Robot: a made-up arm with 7 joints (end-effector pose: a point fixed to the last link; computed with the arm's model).
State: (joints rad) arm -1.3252 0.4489 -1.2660 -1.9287 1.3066 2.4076 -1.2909
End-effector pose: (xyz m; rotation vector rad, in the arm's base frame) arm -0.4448 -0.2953 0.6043 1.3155 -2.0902 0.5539
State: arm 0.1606 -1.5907 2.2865 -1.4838 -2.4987 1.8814 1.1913
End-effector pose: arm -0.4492 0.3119 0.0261 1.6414 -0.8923 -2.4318
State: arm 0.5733 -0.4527 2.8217 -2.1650 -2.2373 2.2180 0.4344
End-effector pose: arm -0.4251 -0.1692 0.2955 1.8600 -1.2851 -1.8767
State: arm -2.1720 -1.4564 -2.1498 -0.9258 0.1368 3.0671 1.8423
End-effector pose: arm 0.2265 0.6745 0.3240 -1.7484 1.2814 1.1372
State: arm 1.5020 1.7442 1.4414 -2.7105 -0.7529 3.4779 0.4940
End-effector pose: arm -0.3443 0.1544 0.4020 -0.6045 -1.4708 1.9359
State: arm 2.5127 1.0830 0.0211 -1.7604 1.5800 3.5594 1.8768
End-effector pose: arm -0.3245 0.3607 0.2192 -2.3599 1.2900 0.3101
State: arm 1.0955 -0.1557 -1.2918 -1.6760 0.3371 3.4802 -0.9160
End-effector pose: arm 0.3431 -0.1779 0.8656 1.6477 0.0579 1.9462
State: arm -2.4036 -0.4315 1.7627 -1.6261 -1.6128 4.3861 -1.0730
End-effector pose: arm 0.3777 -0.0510 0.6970 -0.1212 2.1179 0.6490
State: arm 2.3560 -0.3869 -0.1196 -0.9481 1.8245 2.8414 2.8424
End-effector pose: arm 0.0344 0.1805 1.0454 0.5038 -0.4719 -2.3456
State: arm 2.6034 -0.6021 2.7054 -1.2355 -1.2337 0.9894 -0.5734
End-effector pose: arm 0.4008 -0.5376 0.5823 1.7276 -0.6728 -1.7869
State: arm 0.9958 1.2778 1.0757 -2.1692 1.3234 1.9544 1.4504
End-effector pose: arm -0.2300 0.4074 0.1734 0.9599 -0.5313 -1.5603
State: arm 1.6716 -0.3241 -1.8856 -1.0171 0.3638 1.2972 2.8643
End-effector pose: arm 0.4525 -0.2620 0.9089 -0.2050 2.6700 0.8037
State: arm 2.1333 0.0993 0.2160 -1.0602 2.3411 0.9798 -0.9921
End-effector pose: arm -0.3486 0.3041 0.9820 1.1049 -0.7693 1.2270
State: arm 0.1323 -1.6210 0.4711 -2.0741 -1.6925 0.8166 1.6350
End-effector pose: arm -0.2351 0.1196 0.8545 -0.0111 -2.1823 1.7330
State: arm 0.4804 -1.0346 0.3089 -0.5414 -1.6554 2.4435 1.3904
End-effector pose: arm -0.5134 -0.0866 0.9245 0.3200 0.7771 -2.4191
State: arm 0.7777 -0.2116 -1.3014 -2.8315 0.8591 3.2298 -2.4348
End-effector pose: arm 0.2272 -0.2509 0.4599 2.4622 1.3475 0.4671
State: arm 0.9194 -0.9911 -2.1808 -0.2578 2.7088 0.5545 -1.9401
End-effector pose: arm -0.3282 -0.5140 0.8105 -0.4716 1.6883 1.7097
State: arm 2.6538 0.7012 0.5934 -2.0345 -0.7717 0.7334 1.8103
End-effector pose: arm -0.4563 0.0126 0.2406 0.9746 1.3861 2.0276
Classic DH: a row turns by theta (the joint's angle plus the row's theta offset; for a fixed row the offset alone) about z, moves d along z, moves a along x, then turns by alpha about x. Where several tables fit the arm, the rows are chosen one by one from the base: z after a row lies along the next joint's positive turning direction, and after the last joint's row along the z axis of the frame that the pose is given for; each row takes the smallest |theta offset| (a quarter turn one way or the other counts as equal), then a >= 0, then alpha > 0; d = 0 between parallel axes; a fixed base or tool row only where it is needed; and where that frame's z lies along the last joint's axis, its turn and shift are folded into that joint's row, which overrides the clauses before.
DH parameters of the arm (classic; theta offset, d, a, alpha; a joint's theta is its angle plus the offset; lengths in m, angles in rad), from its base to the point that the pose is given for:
joint 1: 0 0.393 0 -1.5708
joint 2: 0 0 0 1.5708
joint 3: 0 0.322 0.09 1.5708
joint 4: 0 0 -0.07 -1.5708
joint 5: 0 0.324 0 1.5708
joint 6: 0 0 0.119 1.5708
joint 7: 0 0 0 0

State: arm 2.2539 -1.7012 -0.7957 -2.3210 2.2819 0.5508 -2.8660
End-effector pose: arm 0.3465 0.0158 0.7498 1.2628 1.2526 -1.0280
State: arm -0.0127 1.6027 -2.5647 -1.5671 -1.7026 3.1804 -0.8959
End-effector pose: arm 0.3821 -0.3269 0.6595 0.1886 0.8058 -2.5141
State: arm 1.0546 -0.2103 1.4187 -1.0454 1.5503 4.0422 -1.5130
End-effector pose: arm -0.2061 0.1224 0.9049 -0.9298 -0.6150 -1.1103
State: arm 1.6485 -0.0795 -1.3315 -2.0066 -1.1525 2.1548 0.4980
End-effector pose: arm 0.4717 0.1985 0.6375 2.2328 0.4620 0.6396
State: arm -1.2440 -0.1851 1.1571 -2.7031 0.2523 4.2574 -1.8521
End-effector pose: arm 0.2780 -0.0054 0.5904 1.0779 1.0937 0.7533
